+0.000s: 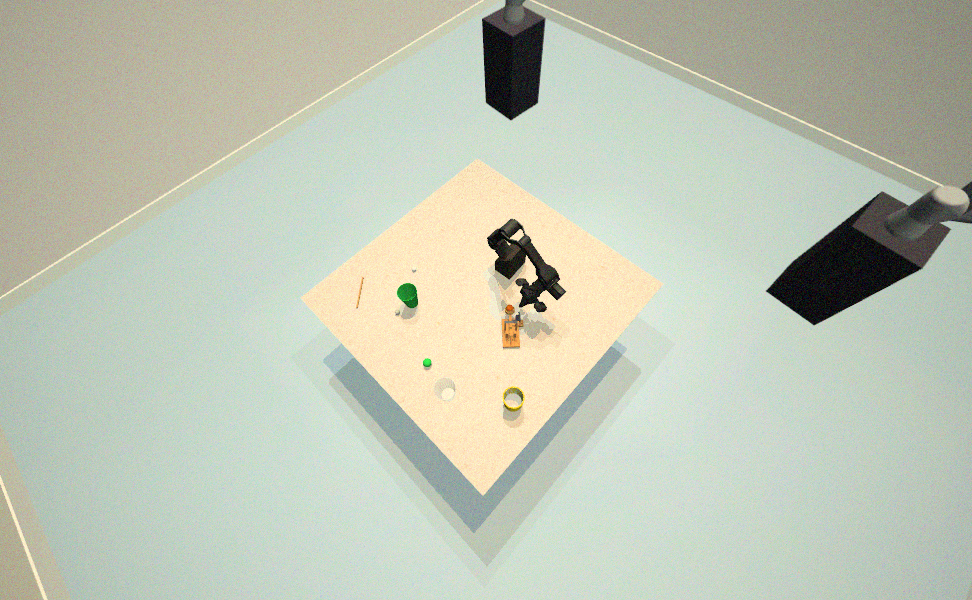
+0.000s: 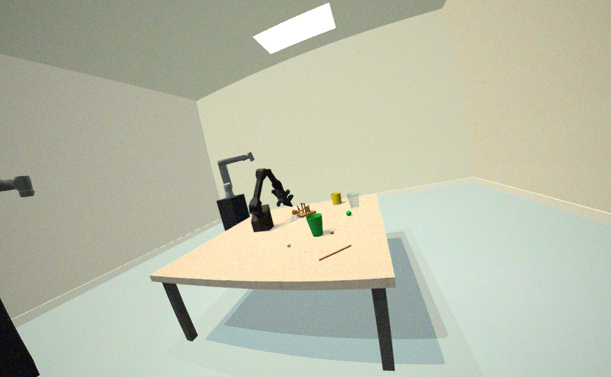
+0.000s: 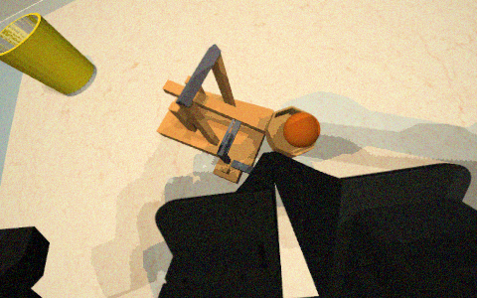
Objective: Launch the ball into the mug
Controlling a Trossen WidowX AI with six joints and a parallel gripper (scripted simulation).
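Right now my gripper tip is 40 mm to the left of the orange ball, 40 mm above it and 20 mm short of it. The rest, counted from my gripper tip: green ball (480 mm ahead, 110 mm to the right, 80 mm below); wooden catapult (60 mm ahead, 40 mm below, 20 mm to the left); yellow mug (310 mm ahead, 280 mm to the left, 70 mm below).
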